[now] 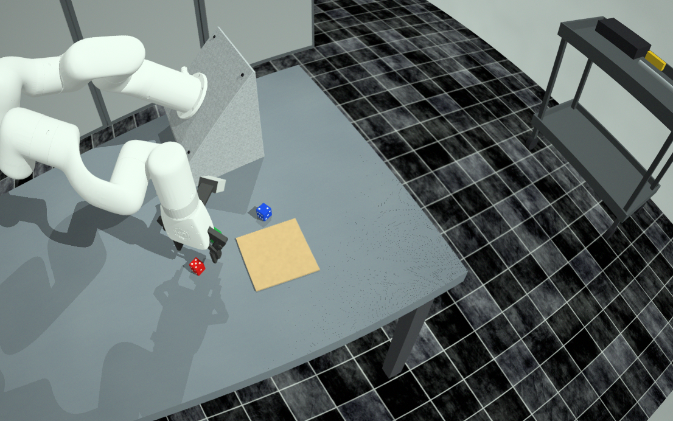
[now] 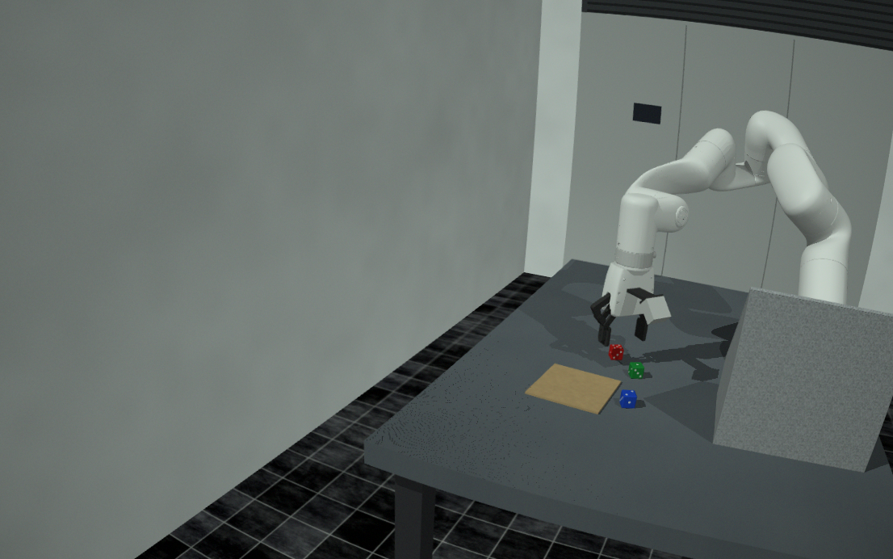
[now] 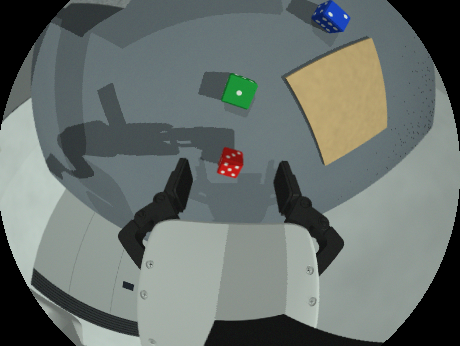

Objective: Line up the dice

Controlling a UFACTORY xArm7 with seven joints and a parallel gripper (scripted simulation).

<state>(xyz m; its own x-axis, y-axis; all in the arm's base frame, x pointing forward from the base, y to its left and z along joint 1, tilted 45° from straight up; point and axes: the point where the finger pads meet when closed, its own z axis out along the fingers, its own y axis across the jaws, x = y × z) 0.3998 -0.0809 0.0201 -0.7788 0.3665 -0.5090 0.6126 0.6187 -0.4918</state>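
The red die is 10 mm ahead of my hand, 20 mm to the right of it and 40 mm below it. The rest, counted from my hand: green die: 50 mm behind, 40 mm to the left, 40 mm below; tan mat: 30 mm ahead, 160 mm to the left, 50 mm below; blue die: 70 mm behind, 170 mm to the left, 40 mm below.
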